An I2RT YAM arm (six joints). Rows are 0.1 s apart.
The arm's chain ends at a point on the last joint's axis. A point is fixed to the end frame.
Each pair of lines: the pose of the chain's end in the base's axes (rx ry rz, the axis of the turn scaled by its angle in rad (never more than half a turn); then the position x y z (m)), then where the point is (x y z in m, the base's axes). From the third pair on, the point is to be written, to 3 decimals.
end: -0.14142, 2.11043, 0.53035, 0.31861, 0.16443, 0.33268
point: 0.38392 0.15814 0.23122
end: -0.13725, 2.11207, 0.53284, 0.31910, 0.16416, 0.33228
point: 0.38413 0.15805 0.23063
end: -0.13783, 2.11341, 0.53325, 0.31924, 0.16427, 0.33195
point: 0.384 0.158 0.230
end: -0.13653, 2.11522, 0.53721, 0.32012, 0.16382, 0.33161
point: 0.385 0.158 0.230
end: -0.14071, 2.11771, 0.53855, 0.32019, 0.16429, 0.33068
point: 0.385 0.159 0.229
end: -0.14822, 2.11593, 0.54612, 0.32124, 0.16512, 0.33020
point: 0.386 0.160 0.228
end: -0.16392, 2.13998, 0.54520, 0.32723, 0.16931, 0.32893
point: 0.390 0.164 0.226
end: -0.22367, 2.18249, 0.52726, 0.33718, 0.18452, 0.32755
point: 0.397 0.177 0.223
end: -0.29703, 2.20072, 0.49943, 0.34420, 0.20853, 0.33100
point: 0.404 0.199 0.226
